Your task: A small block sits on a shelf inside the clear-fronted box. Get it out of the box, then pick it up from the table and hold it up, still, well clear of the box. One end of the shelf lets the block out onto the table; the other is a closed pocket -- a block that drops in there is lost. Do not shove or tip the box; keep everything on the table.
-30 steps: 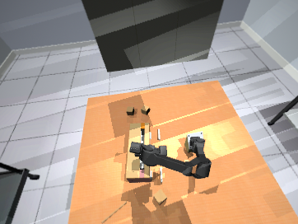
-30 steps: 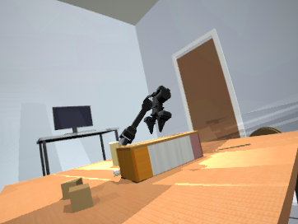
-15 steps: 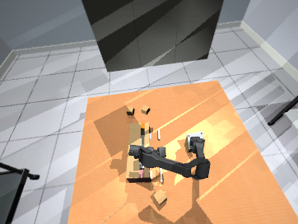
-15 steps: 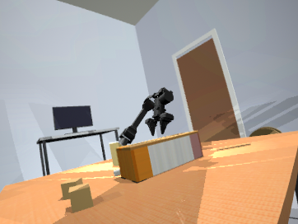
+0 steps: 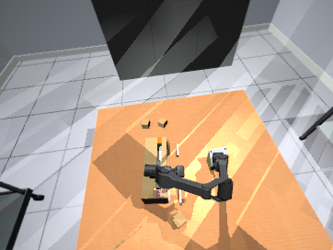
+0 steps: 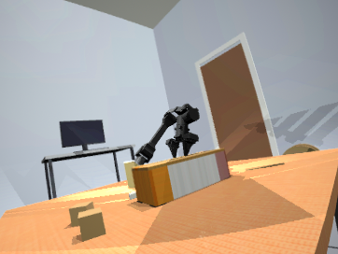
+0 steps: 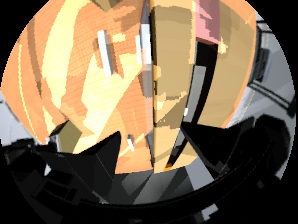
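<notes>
The long wooden box lies 6 cm below my gripper tip, 5 cm to the right of it and 3 cm ahead of it. The rest, counted from my gripper tip: tan cube 24 cm to the left, 9 cm below, 4 cm behind.
</notes>
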